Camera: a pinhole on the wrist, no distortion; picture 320 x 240 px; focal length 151.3 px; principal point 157.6 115.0 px. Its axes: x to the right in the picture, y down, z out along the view. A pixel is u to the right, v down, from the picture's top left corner.
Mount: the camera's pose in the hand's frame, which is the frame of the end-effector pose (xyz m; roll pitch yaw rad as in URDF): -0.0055 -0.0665 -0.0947 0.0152 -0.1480 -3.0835
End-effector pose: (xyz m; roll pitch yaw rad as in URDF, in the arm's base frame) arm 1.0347 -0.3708 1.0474 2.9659 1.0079 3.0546
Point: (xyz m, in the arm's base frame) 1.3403 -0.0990 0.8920
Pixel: 178.4 18.0
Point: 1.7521 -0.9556 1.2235
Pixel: outside the picture
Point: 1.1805 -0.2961 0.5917
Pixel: 83.3 96.3
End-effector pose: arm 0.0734 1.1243 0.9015 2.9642 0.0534 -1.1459
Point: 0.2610 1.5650 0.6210
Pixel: outside the picture
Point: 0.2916 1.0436 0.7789
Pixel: 50.6 213.8
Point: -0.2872 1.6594 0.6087
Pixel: outside the picture
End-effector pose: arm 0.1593 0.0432 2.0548 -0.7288 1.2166 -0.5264
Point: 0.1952 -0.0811 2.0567
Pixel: 132.2 206.3
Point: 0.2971 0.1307 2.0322
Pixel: 142.5 37.7
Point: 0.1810 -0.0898 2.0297
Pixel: 81.2 227.8
